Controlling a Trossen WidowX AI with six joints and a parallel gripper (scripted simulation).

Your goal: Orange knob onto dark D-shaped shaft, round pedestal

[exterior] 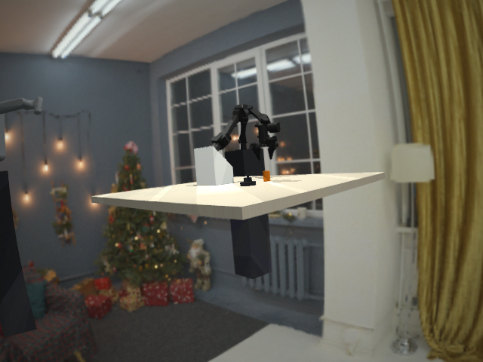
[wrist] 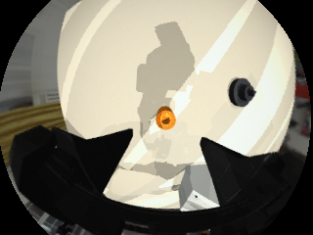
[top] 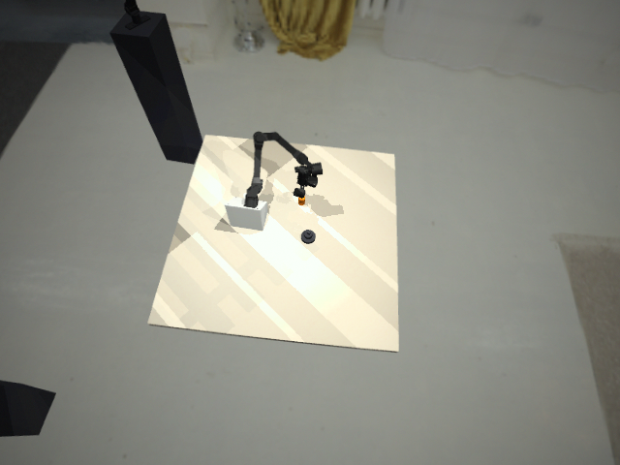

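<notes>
My gripper tip is now 10 cm above the orange knob. Round my gripper tip: dark round pedestal (8 cm ahead, 23 cm to the right, 10 cm below).
</notes>
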